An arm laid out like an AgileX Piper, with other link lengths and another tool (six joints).
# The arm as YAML. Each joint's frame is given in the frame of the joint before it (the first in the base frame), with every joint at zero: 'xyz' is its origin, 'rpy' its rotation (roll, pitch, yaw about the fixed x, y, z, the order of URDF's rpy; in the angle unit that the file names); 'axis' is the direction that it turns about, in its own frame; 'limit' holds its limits. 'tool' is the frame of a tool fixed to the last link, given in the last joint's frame.
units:
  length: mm
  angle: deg
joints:
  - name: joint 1
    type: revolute
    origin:
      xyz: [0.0, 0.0, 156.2]
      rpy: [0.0, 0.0, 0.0]
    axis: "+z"
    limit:
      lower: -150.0
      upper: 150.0
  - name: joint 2
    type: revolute
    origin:
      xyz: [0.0, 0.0, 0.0]
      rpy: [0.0, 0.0, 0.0]
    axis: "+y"
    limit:
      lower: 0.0
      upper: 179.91
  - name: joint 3
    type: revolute
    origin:
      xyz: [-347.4, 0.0, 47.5]
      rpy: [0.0, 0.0, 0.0]
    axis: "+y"
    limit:
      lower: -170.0
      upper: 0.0
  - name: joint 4
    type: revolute
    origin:
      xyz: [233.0, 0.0, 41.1]
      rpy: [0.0, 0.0, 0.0]
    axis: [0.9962, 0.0, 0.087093]
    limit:
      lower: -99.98
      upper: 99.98
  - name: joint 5
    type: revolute
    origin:
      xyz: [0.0, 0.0, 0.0]
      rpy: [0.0, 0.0, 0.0]
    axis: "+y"
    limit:
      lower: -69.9
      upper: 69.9
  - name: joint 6
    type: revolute
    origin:
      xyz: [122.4, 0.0, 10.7]
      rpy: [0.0, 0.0, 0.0]
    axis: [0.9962, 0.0, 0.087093]
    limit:
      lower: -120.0
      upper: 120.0
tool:
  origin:
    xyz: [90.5, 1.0, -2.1]
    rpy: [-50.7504, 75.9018, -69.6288]
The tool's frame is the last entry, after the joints.
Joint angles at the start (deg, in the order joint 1, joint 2, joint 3, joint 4, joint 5, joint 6):
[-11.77 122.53 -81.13 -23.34 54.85 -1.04]
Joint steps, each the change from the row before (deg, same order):
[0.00 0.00 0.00 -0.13 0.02 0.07]
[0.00 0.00 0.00 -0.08 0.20 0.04]
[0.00 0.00 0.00 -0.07 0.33 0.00]
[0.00 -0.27 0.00 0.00 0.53 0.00]
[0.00 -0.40 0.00 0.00 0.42 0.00]
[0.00 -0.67 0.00 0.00 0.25 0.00]
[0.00 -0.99 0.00 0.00 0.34 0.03]
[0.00 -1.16 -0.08 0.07 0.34 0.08]
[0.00 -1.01 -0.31 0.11 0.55 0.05]
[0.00 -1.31 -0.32 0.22 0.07 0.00]
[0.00 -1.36 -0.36 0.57 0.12 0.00]
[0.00 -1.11 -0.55 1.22 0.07 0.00]
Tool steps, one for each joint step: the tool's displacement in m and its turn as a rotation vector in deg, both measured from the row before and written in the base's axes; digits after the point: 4 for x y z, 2 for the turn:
[-0.0001 -0.0004 0.0001 -0.11 0.02 0.00]
[-0.0007 -0.0002 0.0002 -0.07 0.19 -0.05]
[-0.0012 -0.0002 0.0002 -0.07 0.32 -0.06]
[-0.0017 -0.0001 0.0022 -0.08 0.24 -0.17]
[-0.0012 -0.0001 0.0031 -0.10 0.01 -0.14]
[-0.0004 -0.0001 0.0050 -0.15 -0.42 -0.08]
[-0.0005 -0.0001 0.0073 -0.22 -0.66 -0.14]
[-0.0002 0.0000 0.0088 -0.21 -0.93 -0.23]
[0.0000 -0.0001 0.0085 -0.19 -0.81 -0.29]
[0.0018 0.0003 0.0105 -0.15 -1.57 -0.14]
[0.0015 0.0013 0.0108 0.14 -1.67 -0.32]
[0.0025 0.0032 0.0091 0.72 -1.78 -0.58]

